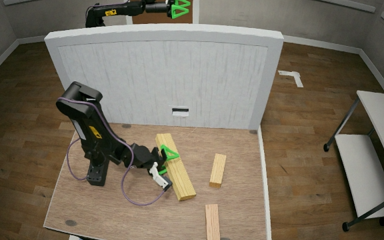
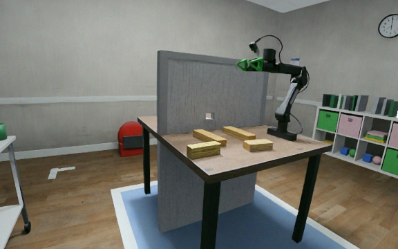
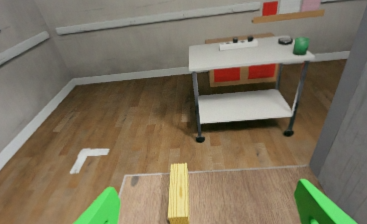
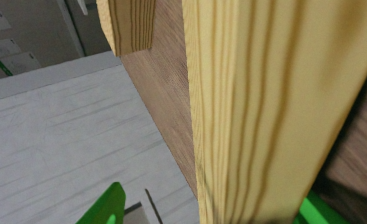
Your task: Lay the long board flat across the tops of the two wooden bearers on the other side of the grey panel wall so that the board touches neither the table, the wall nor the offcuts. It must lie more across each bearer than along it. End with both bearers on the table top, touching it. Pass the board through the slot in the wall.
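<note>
Right now the long board is 30 mm below my right hand and 10 mm ahead of it.
</note>
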